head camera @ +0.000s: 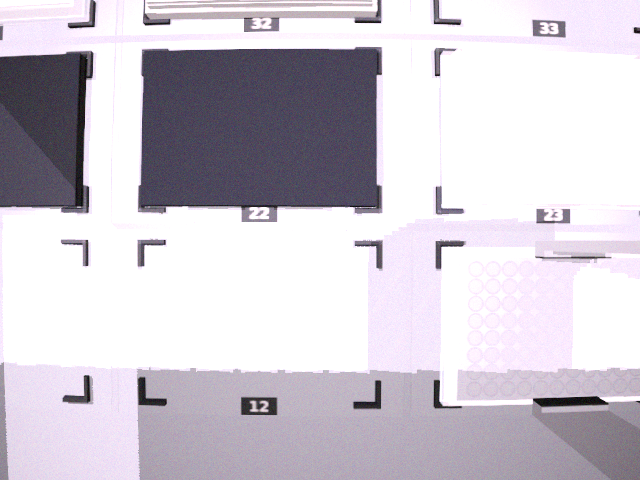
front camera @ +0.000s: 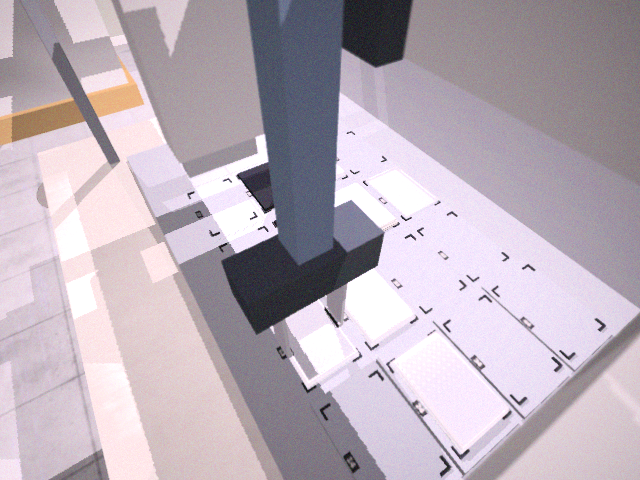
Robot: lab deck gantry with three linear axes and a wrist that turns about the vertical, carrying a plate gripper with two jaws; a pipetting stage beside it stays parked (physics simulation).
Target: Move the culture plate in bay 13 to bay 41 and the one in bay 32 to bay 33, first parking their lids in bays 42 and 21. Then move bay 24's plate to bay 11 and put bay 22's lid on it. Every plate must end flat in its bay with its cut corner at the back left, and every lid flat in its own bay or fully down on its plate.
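Frame: origin at the robot's base, x ahead, y left, z up, level; millimetres.
Seen in the pictures: gripper, fingertip midpoint: (head camera: 566, 328) (front camera: 309, 331); robot's base, origin of the base link: (front camera: 189, 195).
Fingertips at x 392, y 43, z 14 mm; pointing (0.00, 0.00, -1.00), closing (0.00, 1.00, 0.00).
Observation:
Offsets run from my fingertips to a thing's top centre. "spot": to the spot under its first point.
The culture plate of bay 13 @[spot: dx +37, dy +11, dz +0 mm] (front camera: 330, 348) (head camera: 485, 330) lies in its bay, its wells partly washed out by glare. My gripper (front camera: 314, 341) (head camera: 571, 330) is down around it, its jaws against the front and back edges, and looks shut on it. A dark lid @[dx -328, dy +107, dz -6 mm] (front camera: 254, 187) (head camera: 38, 134) lies in bay 21. Another dark lid @[dx -164, dy +107, dz -6 mm] (head camera: 258, 129) lies in bay 22; the arm hides it in the front view. The plate of bay 32 @[spot: dx -175, dy +227, dz +0 mm] (front camera: 361, 201) (head camera: 261, 7) stands in its bay. A white lid @[dx -164, dy +321, dz -6 mm] (front camera: 403, 192) lies in bay 42. Bay 24's plate @[dx +164, dy +107, dz +15 mm] (front camera: 449, 387) stands at the lower right. Bay 41 is hidden.
A white plate-like object @[dx +0, dy +107, dz +0 mm] (front camera: 379, 308) (head camera: 537, 129) fills bay 23, right behind the gripped plate. Part of another white object @[spot: dx -288, dy +173, dz -1 mm] (head camera: 36, 9) shows in bay 31. The dark parked stage (front camera: 377, 31) hangs at the top of the front view. Bays 33 and 12 hold no plate.

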